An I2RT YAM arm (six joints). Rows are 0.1 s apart.
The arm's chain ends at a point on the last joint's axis. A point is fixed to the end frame.
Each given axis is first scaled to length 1.
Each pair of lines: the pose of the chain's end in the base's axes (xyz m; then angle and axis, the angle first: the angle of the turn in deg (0 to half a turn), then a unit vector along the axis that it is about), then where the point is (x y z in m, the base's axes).
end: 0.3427 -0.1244 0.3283 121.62 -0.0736 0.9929 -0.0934
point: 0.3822 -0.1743 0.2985
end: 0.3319 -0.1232 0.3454 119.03 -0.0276 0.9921 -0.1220
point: 0.3685 -0.1765 0.3178
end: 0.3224 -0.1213 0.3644 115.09 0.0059 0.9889 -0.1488
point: 0.3576 -0.1771 0.3400
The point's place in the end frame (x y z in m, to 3 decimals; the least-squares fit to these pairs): 0.014 -0.044 0.053
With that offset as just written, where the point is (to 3 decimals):
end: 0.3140 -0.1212 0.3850 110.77 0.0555 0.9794 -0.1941
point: 0.346 -0.181 0.365
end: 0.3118 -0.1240 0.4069 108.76 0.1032 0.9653 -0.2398
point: 0.338 -0.187 0.390
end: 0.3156 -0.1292 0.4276 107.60 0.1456 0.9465 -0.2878
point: 0.337 -0.195 0.413
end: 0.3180 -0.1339 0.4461 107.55 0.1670 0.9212 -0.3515
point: 0.333 -0.202 0.437
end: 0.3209 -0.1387 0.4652 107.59 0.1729 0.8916 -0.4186
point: 0.331 -0.208 0.462
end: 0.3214 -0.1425 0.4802 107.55 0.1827 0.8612 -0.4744
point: 0.326 -0.213 0.482
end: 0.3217 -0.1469 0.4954 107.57 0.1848 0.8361 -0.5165
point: 0.323 -0.217 0.502
